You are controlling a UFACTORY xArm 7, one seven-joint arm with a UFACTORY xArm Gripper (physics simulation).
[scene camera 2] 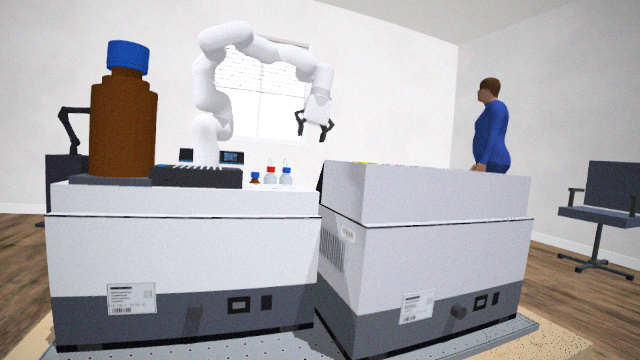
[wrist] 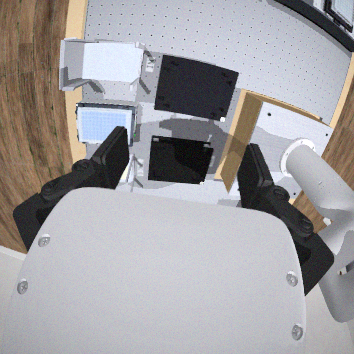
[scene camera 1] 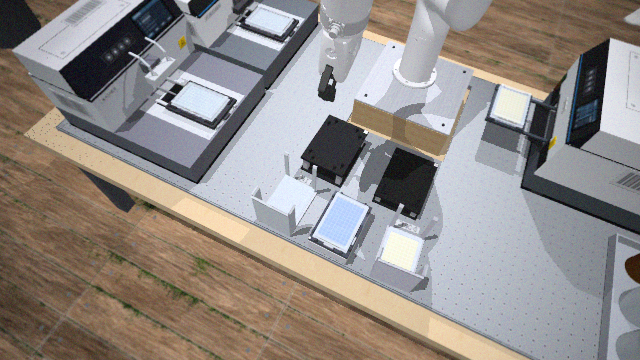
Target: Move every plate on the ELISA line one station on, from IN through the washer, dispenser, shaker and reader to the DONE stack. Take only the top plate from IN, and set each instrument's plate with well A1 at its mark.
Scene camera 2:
gripper: 310, 139
brown bottle: 123, 110
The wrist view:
IN rack: 71, 48
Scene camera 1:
gripper: 335, 79
IN rack: 286, 223
